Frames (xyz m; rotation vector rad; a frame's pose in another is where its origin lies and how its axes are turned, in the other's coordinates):
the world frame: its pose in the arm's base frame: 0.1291 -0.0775 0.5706 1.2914 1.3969 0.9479
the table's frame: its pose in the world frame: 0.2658 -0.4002 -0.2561 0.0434 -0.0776 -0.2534
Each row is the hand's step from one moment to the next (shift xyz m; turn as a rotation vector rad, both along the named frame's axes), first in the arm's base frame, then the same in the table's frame.
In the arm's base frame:
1: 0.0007 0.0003 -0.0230 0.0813 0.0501 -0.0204
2: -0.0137 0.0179 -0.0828 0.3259 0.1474 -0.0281
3: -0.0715 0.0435 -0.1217 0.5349 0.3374 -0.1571
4: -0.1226 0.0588 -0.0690 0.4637 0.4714 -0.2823
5: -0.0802 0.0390 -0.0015 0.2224 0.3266 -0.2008
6: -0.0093 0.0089 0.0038 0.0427 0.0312 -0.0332
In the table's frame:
1: 0.0095 -0.0200 0.0062 0.0578 0.0236 0.0751
2: 0.0488 -0.0705 0.0042 0.1614 0.1221 0.2962
3: 0.0850 -0.1118 -0.0457 0.3967 0.1377 0.4983
4: 0.0756 -0.0740 -0.1098 0.5660 0.0564 0.4398
5: 0.0326 -0.0096 -0.0825 0.3896 0.0065 0.2112
6: 0.0062 0.0040 -0.0112 0.0438 -0.0057 0.0441

